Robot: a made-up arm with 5 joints.
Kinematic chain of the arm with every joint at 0, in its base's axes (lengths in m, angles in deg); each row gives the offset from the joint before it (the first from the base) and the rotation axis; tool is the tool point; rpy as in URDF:
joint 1: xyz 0 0 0.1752 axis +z
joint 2: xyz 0 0 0 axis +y
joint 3: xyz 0.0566 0 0.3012 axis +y
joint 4: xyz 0.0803 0 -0.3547 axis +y
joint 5: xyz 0.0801 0 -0.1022 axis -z
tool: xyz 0 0 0 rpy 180 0 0
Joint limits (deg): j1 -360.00..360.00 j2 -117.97..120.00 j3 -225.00..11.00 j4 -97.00..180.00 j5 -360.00..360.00
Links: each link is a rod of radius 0.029 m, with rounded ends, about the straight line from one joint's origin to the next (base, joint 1, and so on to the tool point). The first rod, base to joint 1, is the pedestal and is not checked.
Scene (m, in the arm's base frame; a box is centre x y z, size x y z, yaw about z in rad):
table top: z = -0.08
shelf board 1: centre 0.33 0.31 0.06 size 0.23 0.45 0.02 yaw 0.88
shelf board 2: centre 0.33 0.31 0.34 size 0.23 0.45 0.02 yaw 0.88
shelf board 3: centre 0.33 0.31 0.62 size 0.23 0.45 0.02 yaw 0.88
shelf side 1: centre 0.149 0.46 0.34 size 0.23 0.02 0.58 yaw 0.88
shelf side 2: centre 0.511 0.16 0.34 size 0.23 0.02 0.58 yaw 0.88
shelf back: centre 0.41 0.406 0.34 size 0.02 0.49 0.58 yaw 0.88
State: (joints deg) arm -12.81 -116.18 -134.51 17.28 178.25
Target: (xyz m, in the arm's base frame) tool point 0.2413 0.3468 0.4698
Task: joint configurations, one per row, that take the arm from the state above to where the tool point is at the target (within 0.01 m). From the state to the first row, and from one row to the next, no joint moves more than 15 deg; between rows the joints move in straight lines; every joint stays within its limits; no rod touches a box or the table.
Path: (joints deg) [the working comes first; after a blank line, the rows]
Joints at the target: 55.17 -23.71 -55.95 36.27 178.25
Straight joint move there: touches shelf board 3.

1: -2.50 -108.69 -120.09 22.21 178.25
2: 7.81 -101.21 -105.67 27.15 178.25
3: 18.12 -93.72 -91.26 32.08 178.25
4: 28.43 -86.24 -76.84 37.01 178.25
5: 38.73 -78.75 -62.42 41.94 178.25
6: 49.04 -71.27 -48.00 46.88 178.25
7: 59.35 -63.78 -33.59 51.81 178.25
8: 57.96 -50.42 -41.04 46.63 178.25
9: 56.56 -37.07 -48.49 41.45 178.25
10: 55.17 -23.71 -55.95 36.27 178.25

